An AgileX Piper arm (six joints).
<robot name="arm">
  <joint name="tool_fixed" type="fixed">
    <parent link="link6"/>
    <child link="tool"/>
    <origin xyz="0 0 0" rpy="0 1.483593 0"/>
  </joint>
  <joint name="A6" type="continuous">
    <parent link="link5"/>
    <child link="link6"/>
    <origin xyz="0.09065 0 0.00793"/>
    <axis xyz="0.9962 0 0.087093"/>
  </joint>
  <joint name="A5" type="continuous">
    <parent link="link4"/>
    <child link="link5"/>
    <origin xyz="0 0 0"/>
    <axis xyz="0 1 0"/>
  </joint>
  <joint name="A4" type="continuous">
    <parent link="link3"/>
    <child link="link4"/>
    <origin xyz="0.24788 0 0.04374"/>
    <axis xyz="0.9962 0 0.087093"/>
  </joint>
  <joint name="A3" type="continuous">
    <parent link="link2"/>
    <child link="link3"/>
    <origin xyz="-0.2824 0 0.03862"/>
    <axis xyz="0 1 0"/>
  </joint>
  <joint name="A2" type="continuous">
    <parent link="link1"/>
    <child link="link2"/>
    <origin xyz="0 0 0"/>
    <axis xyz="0 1 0"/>
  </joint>
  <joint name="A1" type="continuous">
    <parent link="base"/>
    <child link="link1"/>
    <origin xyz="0 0 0.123"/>
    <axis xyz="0 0 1"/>
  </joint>
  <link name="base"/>
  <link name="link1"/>
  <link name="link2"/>
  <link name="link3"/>
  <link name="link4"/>
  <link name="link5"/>
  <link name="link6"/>
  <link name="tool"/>
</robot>
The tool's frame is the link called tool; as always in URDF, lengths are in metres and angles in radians. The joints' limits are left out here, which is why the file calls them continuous.
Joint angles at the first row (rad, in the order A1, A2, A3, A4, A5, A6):
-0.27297 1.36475 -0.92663 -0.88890 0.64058 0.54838
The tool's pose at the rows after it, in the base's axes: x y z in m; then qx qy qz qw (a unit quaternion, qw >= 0):
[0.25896, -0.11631, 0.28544, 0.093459, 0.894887, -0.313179, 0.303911]
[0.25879, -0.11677, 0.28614, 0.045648, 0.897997, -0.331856, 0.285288]
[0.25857, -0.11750, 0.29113, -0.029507, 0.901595, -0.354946, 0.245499]
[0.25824, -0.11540, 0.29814, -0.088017, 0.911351, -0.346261, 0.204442]
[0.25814, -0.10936, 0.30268, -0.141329, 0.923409, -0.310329, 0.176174]
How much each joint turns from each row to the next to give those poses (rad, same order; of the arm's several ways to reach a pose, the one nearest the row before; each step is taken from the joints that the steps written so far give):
-0.00003 -0.00001 0.00001 -0.01695 -0.01063 -0.01908
0.00003 -0.00001 -0.00207 -0.00526 0.00559 -0.10593
-0.00001 0.00001 -0.02439 0.03607 0.03569 -0.21532
0.00003 0.00001 -0.04668 0.12753 0.06446 -0.24915
0.00000 0.00000 -0.04349 0.16799 0.06366 -0.23971

